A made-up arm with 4 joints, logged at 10 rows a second.
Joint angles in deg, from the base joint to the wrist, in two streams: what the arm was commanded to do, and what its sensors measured. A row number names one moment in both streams.
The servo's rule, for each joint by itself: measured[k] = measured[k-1] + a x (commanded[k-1-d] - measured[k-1]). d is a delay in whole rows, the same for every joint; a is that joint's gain. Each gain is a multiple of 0.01, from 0.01 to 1. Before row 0 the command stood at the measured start. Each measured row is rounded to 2 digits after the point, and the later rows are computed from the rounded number. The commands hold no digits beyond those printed.
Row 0, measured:
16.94 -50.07 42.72 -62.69
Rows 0 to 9, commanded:
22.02 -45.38 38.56 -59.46
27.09 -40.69 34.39 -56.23
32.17 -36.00 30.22 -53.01
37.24 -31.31 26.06 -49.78
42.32 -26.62 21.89 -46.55
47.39 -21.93 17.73 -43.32
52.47 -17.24 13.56 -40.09
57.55 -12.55 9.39 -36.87
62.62 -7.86 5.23 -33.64
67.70 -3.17 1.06 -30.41
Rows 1 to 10, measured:
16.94 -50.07 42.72 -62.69
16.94 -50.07 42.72 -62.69
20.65 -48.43 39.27 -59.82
25.35 -45.72 35.22 -56.62
30.33 -42.32 31.07 -53.41
35.37 -38.47 26.91 -50.18
40.44 -34.32 22.74 -46.95
45.51 -29.98 18.58 -43.72
50.59 -25.52 14.41 -40.49
55.67 -20.98 10.24 -37.27
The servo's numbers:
d 2
a 0.73 0.35 0.83 0.89

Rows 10 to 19, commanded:
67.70 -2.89 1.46 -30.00
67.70 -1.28 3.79 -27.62
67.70 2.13 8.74 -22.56
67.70 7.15 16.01 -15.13
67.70 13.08 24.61 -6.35
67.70 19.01 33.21 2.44
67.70 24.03 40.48 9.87
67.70 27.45 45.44 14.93
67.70 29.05 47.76 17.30
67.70 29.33 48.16 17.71
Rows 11 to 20, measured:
60.74 -16.39 6.08 -34.04
65.82 -11.76 1.91 -30.81
67.19 -8.66 1.54 -30.09
67.56 -6.08 3.41 -27.89
67.66 -3.21 7.83 -23.15
67.69 0.42 14.62 -16.01
67.70 4.85 22.91 -7.41
67.70 9.81 31.46 1.36
67.70 14.79 38.95 8.93
67.70 19.22 44.34 14.27

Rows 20 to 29, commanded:
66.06 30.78 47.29 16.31
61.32 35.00 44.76 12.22
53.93 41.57 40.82 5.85
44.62 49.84 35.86 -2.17
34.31 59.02 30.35 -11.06
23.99 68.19 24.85 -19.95
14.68 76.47 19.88 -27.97
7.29 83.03 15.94 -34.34
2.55 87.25 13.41 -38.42
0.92 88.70 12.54 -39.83
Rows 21 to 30, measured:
67.70 22.66 47.18 16.97
67.70 24.99 47.99 17.63
66.50 27.02 47.41 16.46
62.72 29.81 45.21 12.69
56.30 33.93 41.57 6.60
47.77 39.50 36.83 -1.21
37.94 46.33 31.45 -9.98
27.76 53.98 25.97 -18.85
18.21 61.85 20.92 -26.97
10.24 69.26 16.79 -33.53

